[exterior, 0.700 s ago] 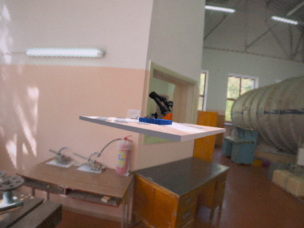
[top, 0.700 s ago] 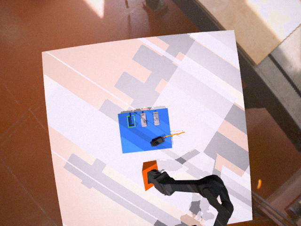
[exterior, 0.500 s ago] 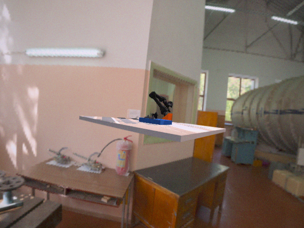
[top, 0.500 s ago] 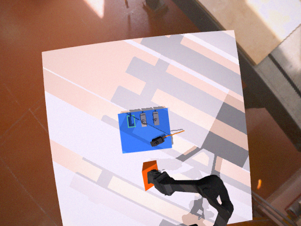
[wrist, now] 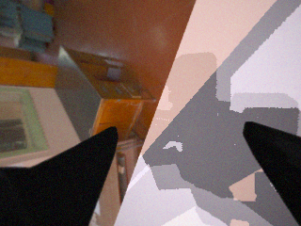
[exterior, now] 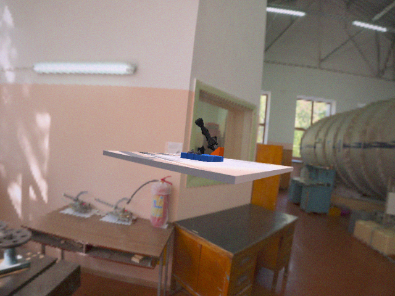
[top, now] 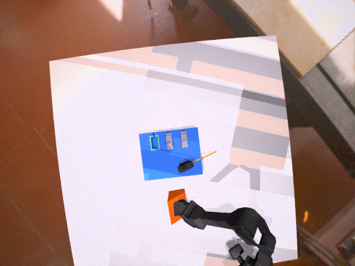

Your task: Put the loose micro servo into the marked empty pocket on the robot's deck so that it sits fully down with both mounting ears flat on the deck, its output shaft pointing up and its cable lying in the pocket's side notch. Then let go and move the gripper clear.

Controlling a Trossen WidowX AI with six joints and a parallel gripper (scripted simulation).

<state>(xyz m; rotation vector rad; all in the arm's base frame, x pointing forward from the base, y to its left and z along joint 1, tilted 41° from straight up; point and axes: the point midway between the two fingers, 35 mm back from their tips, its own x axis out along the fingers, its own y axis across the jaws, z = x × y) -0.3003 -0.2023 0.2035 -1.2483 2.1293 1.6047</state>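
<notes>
The blue deck lies 540 mm ahead of my gripper tip, 310 mm to the left of it and 90 mm below it.
</notes>
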